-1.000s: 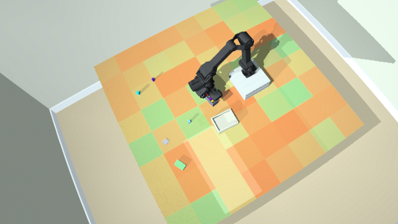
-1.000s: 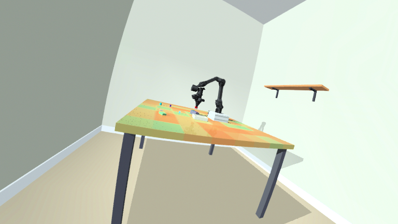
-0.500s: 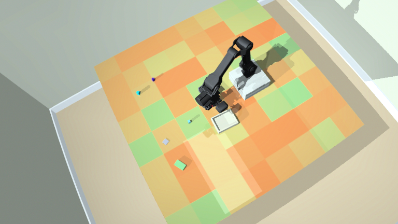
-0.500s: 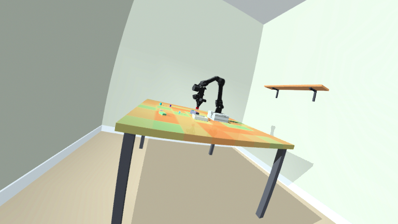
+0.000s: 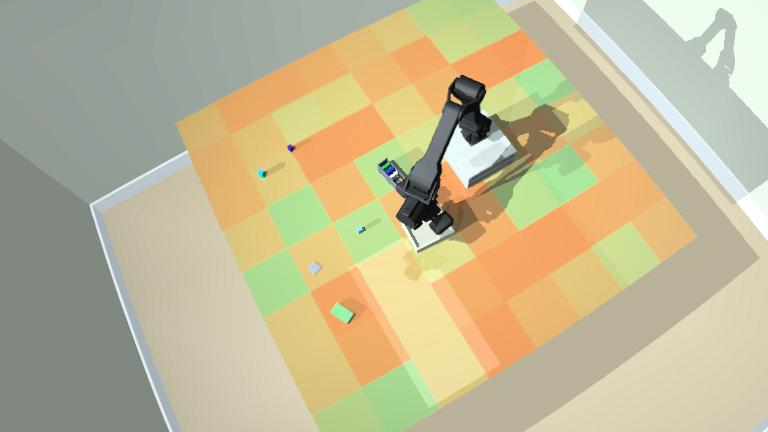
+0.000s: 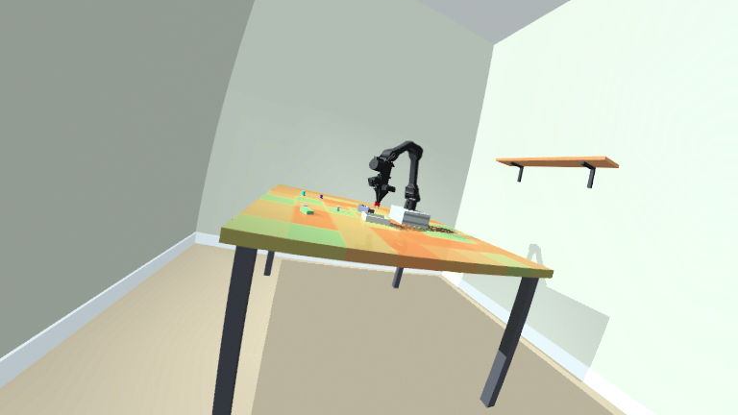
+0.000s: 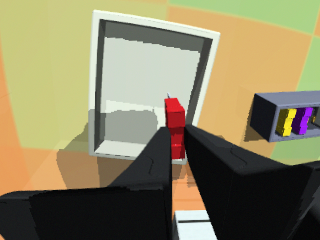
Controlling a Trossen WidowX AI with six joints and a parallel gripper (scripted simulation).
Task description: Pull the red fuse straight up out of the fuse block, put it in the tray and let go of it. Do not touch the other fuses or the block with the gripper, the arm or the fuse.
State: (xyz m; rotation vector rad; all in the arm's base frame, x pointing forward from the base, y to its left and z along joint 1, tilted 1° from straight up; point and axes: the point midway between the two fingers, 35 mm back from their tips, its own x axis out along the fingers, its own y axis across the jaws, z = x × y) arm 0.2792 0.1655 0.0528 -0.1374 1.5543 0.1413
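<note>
The red fuse is 1 cm below my gripper tip. Also, from my gripper tip: cream tray (1 cm to the left, 9 cm below); purple fuse (1 cm behind, 15 cm to the right, 7 cm below); yellow fuse (1 cm behind, 13 cm to the right, 7 cm below).
</note>
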